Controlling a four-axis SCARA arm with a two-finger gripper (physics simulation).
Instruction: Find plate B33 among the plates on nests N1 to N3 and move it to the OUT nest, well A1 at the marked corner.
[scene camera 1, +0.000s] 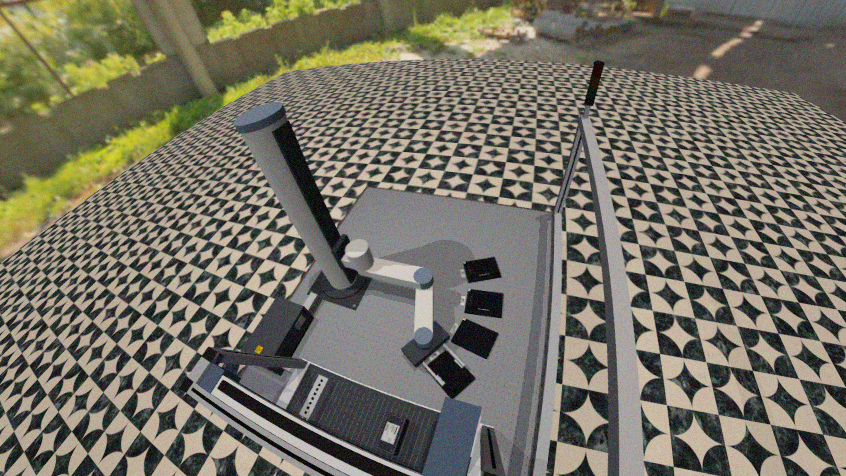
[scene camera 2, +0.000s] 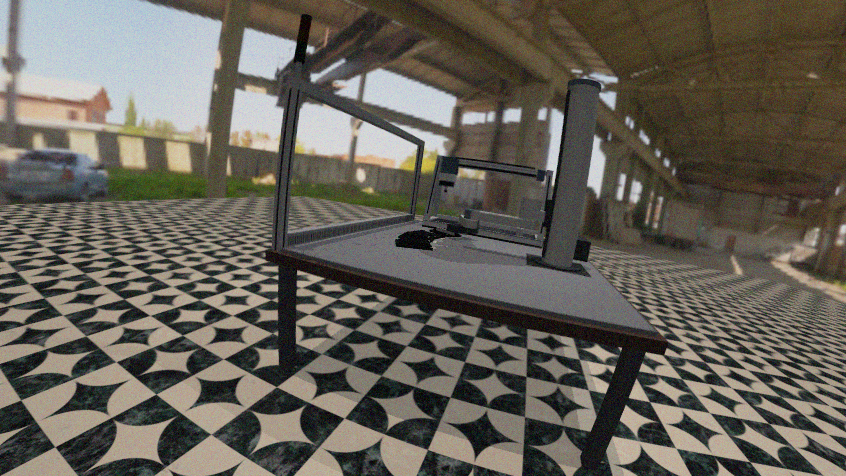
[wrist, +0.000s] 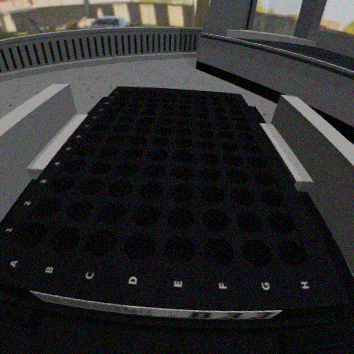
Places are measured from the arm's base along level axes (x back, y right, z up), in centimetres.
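Where they show: gripper, fingertip midpoint: (scene camera 1: 453, 375) (scene camera 2: 443, 228) (wrist: 174, 105); arm's base, link origin: (scene camera 1: 344, 279) (scene camera 2: 555, 266).
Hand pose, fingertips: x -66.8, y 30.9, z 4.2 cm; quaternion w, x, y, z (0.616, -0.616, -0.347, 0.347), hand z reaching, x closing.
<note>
Each offset is from my fingertips to the centre of the thing. "*": to the spot under its first point.
A black plate @[dx +2.0, dy -1.2, dz -1.1 cm] (scene camera 1: 450, 372) (wrist: 165, 190) with rows of round wells lies between the two fingers of my gripper (scene camera 1: 449, 371) (wrist: 174, 105). In the wrist view the light finger pads meet its left and right long sides; the gripper is shut on it. Letters A to H run along its near edge, with A1 at the near left. The writing on its near label strip @[* dx +7.2, dy -4.5, dz -0.4 cm] (wrist: 155, 306) is too faint to read surely. Three more black shapes, at the back @[* dx -0.3, dy -52.1, dz -0.6 cm] (scene camera 1: 482, 269), in the middle (scene camera 1: 485, 303) and beside my gripper (scene camera 1: 475, 338), form an arc. Nest names are not readable.
The arm's tall column (scene camera 1: 295, 207) (scene camera 2: 576, 177) stands on the grey table. A dark box @[* dx +76.4, dy +9.3, dz +8.5 cm] (scene camera 1: 275, 331) is beside it. A long machine with a ribbed deck (scene camera 1: 360, 408) runs along the near side. A frame (scene camera 1: 609, 266) (scene camera 2: 285, 171) with a signal lamp @[* dx -34.9, dy -99.7, dz +73.5 cm] (scene camera 1: 593, 82) (scene camera 2: 302, 38) borders the table.
</note>
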